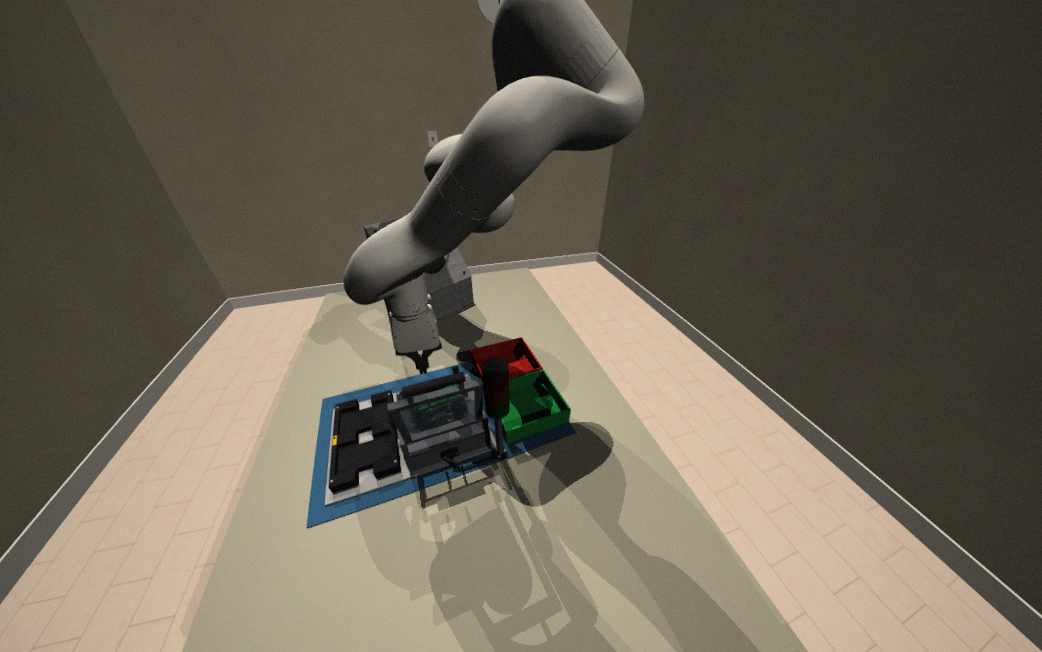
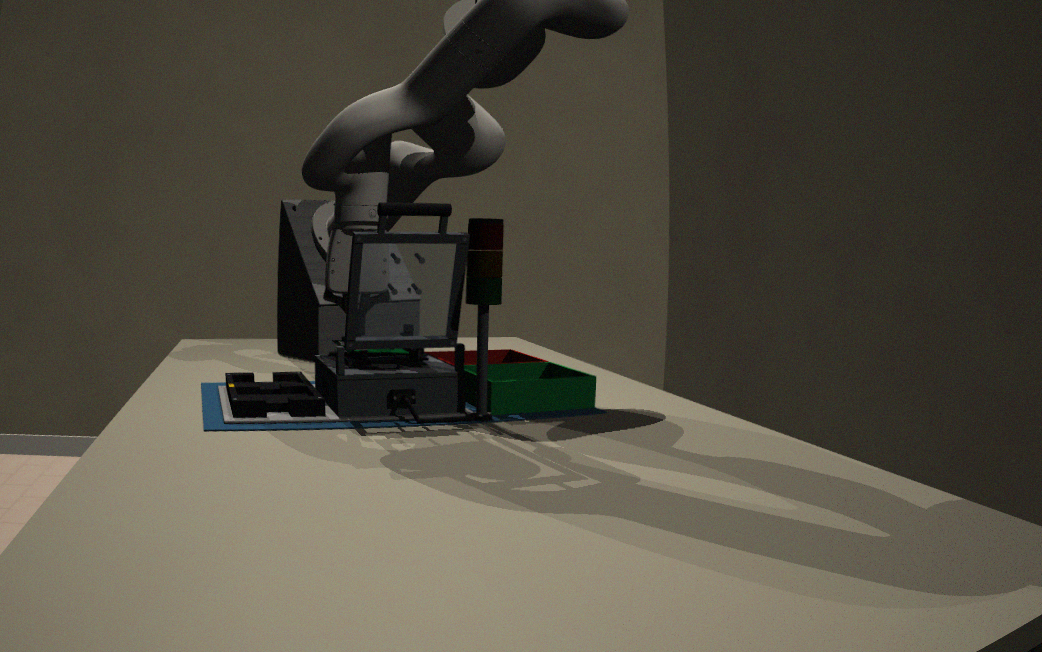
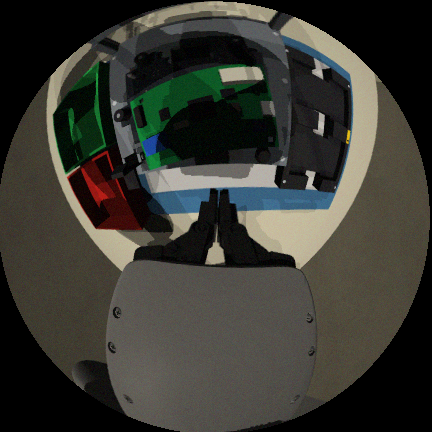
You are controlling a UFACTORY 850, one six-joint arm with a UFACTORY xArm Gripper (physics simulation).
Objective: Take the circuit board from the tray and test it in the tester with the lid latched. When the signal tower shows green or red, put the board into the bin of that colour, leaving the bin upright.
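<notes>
The green circuit board [image 3: 185, 87] [image 1: 439, 403] lies in the tester [image 2: 368, 392] [image 1: 422, 459]. The tester's lid [image 2: 407, 239] stands raised, with its black handle [image 2: 414, 209] [image 1: 434, 384] at the top; its latch is too dark to judge. My gripper [image 1: 422, 370] [image 3: 217, 200] is shut and empty, on the robot-base side of the raised lid. The black tray [image 1: 353, 461] [image 2: 276, 405] [image 3: 305, 95] shows no board. The signal tower [image 1: 495, 388] [image 2: 484, 265] shows no lit lamp. The green bin [image 1: 537, 421] [image 2: 537, 393] and red bin [image 2: 507, 355] [image 3: 125, 210] stand upright.
The bins stand beside the tester, on the side opposite the tray. The signal tower's pole [image 2: 482, 361] rises at the tester's front corner, near the green bin. A blue mat [image 1: 317, 476] [image 2: 211, 407] lies under the equipment. The robot base [image 2: 295, 307] is behind the tester.
</notes>
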